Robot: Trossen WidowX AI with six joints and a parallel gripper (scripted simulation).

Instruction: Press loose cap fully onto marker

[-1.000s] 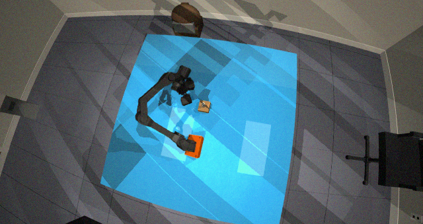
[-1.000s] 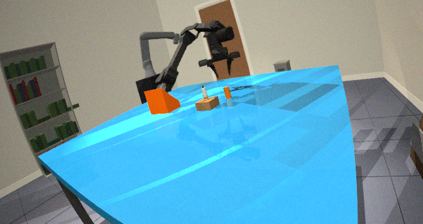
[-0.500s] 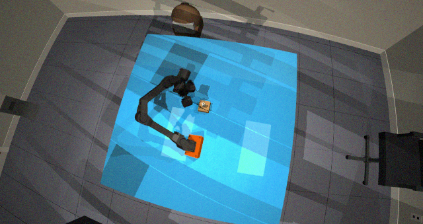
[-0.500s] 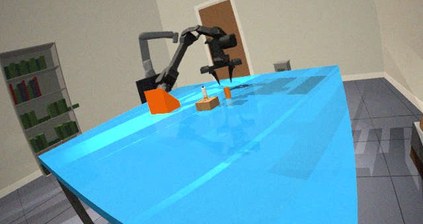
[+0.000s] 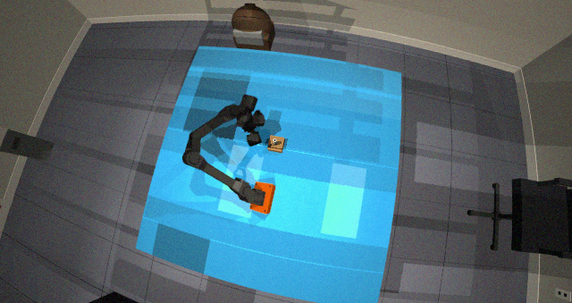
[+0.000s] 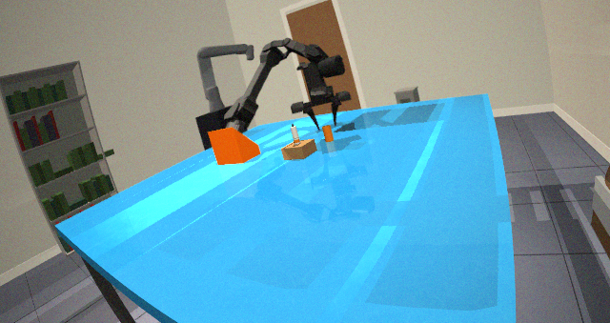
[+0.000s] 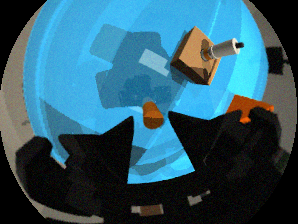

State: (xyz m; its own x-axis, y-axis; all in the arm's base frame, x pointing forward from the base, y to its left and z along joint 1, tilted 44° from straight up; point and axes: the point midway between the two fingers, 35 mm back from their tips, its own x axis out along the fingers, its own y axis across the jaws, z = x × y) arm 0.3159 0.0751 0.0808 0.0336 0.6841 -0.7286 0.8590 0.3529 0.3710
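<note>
My gripper tip is now 2 cm above the orange cap. Round my gripper tip: tan holder block: 4 cm behind, 12 cm to the right, 3 cm below.
</note>
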